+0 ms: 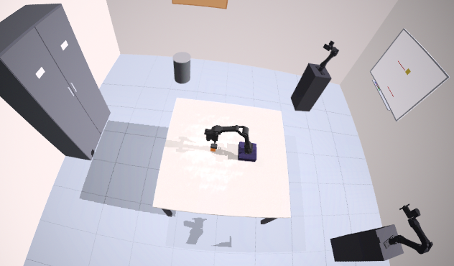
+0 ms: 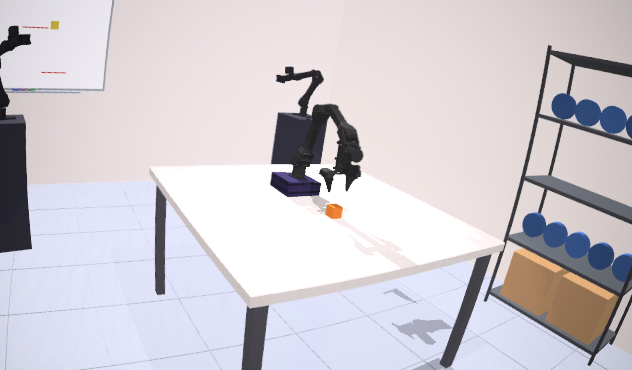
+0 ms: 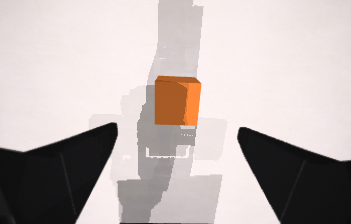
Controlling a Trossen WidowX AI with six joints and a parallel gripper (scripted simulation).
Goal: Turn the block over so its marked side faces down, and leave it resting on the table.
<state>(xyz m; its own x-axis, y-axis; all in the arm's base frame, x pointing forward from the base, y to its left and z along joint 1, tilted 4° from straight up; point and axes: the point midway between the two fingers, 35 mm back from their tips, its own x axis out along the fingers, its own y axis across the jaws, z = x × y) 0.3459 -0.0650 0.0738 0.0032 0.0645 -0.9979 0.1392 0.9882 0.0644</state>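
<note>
My gripper tip is 9 cm above the orange block and 1 cm past it.
</note>
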